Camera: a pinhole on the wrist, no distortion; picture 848 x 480 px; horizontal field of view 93.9 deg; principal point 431.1 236.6 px. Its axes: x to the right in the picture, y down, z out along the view. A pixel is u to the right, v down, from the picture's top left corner.
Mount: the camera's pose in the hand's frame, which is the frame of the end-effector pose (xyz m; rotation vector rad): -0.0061 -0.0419 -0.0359 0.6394 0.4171 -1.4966
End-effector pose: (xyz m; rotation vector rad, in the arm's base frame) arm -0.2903 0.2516 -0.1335 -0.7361 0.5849 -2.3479
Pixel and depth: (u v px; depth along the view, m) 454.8 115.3 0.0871
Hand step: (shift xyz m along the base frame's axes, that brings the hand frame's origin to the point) 0.0034 0.0946 0.0580
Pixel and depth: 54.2 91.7 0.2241
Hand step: 0.2412 0.0343 0.1548
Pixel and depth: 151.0 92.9 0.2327
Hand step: 0.2091 0.0715 0.1605
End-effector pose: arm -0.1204 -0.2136 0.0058 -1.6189 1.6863 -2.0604
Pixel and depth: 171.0 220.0 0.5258
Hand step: 0.5140 -0.3015 -0.0771
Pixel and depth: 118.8 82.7 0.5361
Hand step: 0.5897 -0.2391 -0.2536
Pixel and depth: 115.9 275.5 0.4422
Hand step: 0.4134 -0.3315 -0.0597
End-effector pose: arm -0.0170 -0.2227 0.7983 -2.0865 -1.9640 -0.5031
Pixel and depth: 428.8 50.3 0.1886
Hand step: -0.1504 -0.0580 -0.1474
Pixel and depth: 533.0 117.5 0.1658
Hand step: -0.1736 -0.0321 -0.0951
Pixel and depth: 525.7 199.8 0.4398
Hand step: -0.3779 0.0315 -0.2774
